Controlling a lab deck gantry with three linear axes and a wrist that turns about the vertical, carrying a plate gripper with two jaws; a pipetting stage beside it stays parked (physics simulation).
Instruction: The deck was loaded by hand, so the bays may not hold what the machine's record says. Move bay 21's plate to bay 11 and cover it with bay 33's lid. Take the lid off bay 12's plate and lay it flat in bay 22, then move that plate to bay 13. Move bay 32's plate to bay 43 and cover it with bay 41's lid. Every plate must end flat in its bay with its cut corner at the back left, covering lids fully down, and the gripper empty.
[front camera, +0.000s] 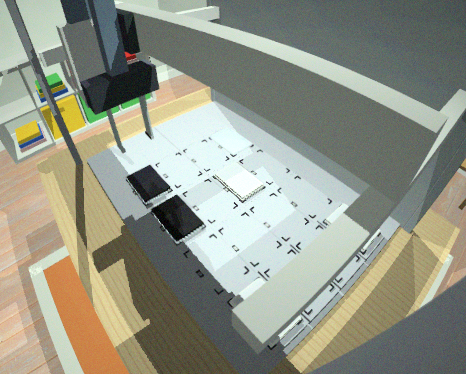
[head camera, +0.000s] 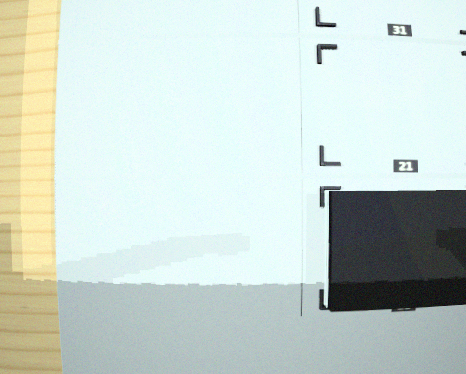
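Where they show: gripper, fingertip midpoint: (front camera: 136, 142); robot's base, origin of the base link: (front camera: 127, 180) (head camera: 323, 304).
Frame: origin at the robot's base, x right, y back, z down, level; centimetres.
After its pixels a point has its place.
A black-topped plate (front camera: 149, 184) {z -1.6, x -4.2, y -8.0 cm} (head camera: 395, 250) {z -1.7, x -4.3, y -4.7 cm} lies flat in the bay in front of bay 21, at the left of the deck; its right part is cut off in the head view. A second black-topped plate (front camera: 178, 218) {z -1.7, x -4.2, y -23.9 cm} lies in the neighbouring bay to its right. Whether either wears a lid, and their cut corners, I cannot tell. A white plate (front camera: 240, 181) {z -1.4, x -25.3, y -24.0 cm} lies mid-deck. A thin white lid (front camera: 231, 141) {z -0.8, x -36.0, y -7.2 cm} lies flat behind it. No plate shows in bay 21. My gripper (front camera: 136, 143) {z -16.0, x -4.3, y -6.4 cm} is open and empty, above the deck's left end; its jaws do not show in the head view.
A pale beam (front camera: 300, 285) {z -40.0, x 3.9, y -62.4 cm} crosses the deck's right end and hides part of it. White pieces (front camera: 250, 290) {z -2.9, x -4.9, y -50.5 cm} (front camera: 337, 214) {z -2.9, x -35.8, y -50.6 cm} show partly at its edge. A large grey rail (front camera: 280, 95) runs over the back. Shelves with coloured boxes (front camera: 63, 117) stand beyond the left end.
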